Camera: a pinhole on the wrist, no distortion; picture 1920 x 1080 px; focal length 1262.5 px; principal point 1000.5 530.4 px. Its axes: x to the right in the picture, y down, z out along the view. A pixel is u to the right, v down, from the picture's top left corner.
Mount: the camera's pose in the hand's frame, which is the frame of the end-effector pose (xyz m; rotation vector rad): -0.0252 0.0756 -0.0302 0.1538 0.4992 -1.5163
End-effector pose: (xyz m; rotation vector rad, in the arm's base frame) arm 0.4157 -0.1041 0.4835 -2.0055 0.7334 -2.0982
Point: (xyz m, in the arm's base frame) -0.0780 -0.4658 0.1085
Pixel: behind the camera
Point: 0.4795 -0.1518 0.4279
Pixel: 746.5 109.0
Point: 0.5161 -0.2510 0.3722
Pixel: outside the picture
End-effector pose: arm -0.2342 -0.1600 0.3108 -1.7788 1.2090 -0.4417
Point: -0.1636 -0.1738 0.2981
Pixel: 1586.3 990.9
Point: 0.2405 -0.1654 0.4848
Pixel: 1848.8 845.1
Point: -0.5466 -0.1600 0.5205
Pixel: behind the camera
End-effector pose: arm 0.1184 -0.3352 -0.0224 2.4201 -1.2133 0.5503
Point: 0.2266 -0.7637 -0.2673
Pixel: 367.3 938.8
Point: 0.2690 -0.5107 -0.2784
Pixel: 937.1 564.6
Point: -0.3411 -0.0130 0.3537
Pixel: behind the camera
